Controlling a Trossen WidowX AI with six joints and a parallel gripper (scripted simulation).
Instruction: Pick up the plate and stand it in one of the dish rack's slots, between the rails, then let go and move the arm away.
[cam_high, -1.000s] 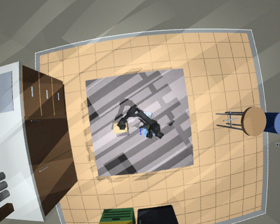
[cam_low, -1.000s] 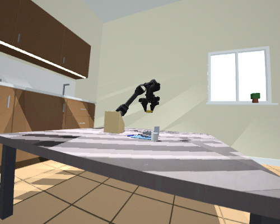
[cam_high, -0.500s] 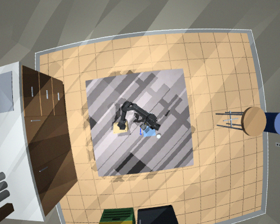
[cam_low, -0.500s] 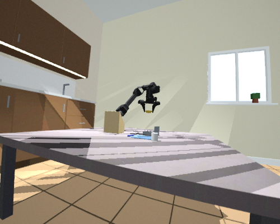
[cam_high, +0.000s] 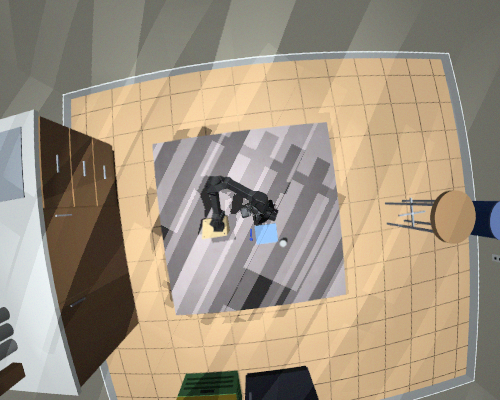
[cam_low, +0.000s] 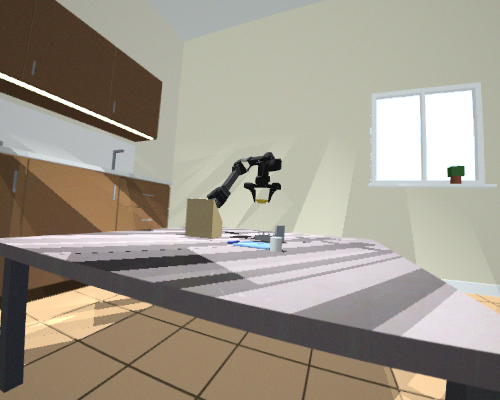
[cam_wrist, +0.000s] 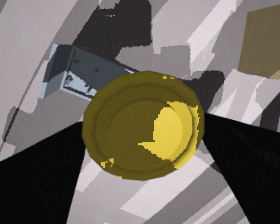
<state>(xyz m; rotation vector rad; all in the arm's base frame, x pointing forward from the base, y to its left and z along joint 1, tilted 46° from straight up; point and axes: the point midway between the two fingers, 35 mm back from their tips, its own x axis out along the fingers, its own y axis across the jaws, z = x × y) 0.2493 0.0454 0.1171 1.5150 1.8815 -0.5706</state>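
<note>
My gripper tip is now 17 cm above the dish rack, 5 cm short of it and 1 cm to the right of it. Also, from my gripper tip: blue utensil (20 cm to the right, 19 cm below, 4 cm behind); plate (1 cm above).
</note>
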